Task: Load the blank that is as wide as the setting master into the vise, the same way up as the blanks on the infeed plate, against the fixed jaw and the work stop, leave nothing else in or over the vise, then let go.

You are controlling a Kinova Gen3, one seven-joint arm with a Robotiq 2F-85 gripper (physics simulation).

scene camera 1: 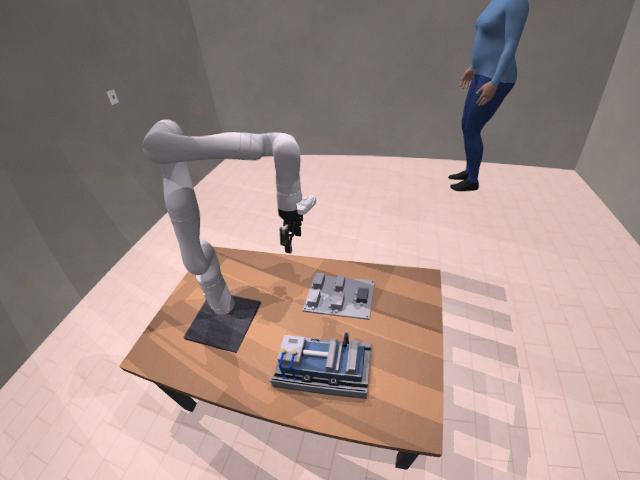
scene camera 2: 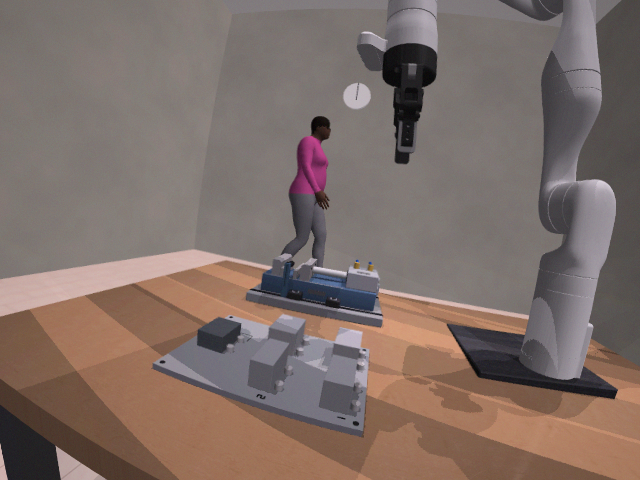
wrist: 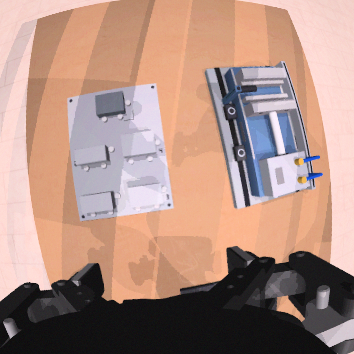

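The grey infeed plate lies on the table's far half. It carries several light grey blanks, such as one, standing upright against pins. It also carries the dark grey setting master. The blue vise sits near the front edge. The gap between its jaws is empty and a dark work stop stands beside it. My gripper is open and empty. It hangs high over the table's back edge, behind the plate.
The arm's base stands on a dark mat at the table's left. A person in blue stands on the floor beyond the table. In scene camera 2, a person in pink stands behind the vise.
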